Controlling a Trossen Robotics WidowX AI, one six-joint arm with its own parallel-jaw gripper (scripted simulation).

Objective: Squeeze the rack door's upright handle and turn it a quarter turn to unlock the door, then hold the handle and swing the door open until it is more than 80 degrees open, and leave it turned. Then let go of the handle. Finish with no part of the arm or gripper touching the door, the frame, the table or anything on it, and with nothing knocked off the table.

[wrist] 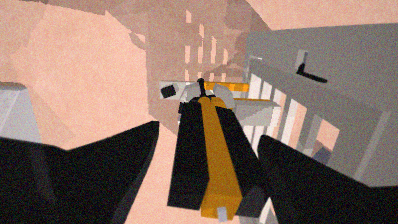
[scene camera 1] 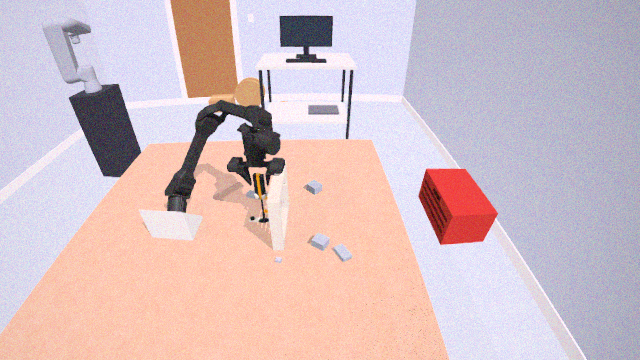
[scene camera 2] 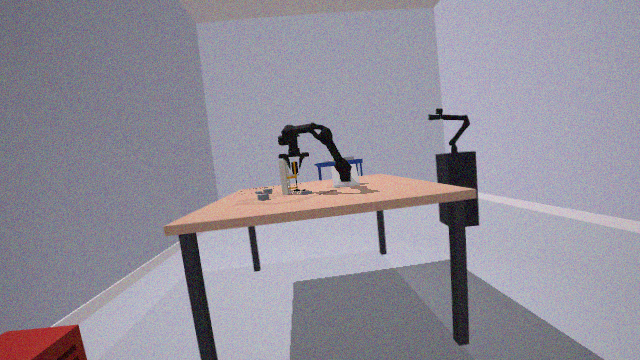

Path:
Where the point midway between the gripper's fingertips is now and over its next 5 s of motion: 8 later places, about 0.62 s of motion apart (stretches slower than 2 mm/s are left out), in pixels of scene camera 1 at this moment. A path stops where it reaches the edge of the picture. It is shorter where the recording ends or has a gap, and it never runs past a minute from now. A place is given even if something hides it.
My gripper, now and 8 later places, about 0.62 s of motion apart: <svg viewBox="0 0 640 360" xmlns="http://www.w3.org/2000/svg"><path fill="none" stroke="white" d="M259 185L259 185L259 185L252 187L243 191L235 197L228 204L223 213L223 222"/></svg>

